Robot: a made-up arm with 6 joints.
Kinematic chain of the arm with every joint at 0, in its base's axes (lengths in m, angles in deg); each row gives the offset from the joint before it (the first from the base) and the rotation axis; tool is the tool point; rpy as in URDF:
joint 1: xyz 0 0 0.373 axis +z
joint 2: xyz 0 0 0 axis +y
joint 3: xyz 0.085 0 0.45 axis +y
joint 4: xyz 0.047 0 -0.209 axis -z
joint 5: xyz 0 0 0 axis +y
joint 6: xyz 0.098 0 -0.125 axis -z
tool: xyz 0 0 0 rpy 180 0 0
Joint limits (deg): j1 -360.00..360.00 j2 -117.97..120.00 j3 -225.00..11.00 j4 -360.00..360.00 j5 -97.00..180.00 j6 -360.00..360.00
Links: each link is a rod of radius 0.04 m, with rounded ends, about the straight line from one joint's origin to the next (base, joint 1, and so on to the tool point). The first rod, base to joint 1, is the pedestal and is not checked.
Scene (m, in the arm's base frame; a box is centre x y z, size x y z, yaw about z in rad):
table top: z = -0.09
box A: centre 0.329 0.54 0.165 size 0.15 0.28 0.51 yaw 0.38
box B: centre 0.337 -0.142 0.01 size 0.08 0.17 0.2 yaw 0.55
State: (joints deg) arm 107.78 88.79 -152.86 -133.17 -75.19 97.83
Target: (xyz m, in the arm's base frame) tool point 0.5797 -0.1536 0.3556
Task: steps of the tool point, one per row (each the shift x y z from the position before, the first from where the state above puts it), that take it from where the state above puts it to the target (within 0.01 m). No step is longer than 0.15 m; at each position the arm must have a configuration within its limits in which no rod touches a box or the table.
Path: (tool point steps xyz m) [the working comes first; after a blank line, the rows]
Joints at the target: -19.49 70.31 -160.69 -160.45 -75.74 97.83
Straight joint move there: touches box A.

1: 0.0984 0.0429 0.0792
2: 0.1074 0.0155 0.0848
3: 0.1070 -0.0159 0.0895
4: 0.0957 -0.0478 0.0920
5: 0.0735 -0.0766 0.0909
6: 0.1080 -0.0347 -0.0440
7: 0.0995 -0.0650 -0.0449
8: 0.0826 -0.0927 -0.0452
9: 0.0580 -0.1147 -0.0450
10: 0.0279 -0.1295 -0.0444
11: -0.0059 -0.1359 -0.0434

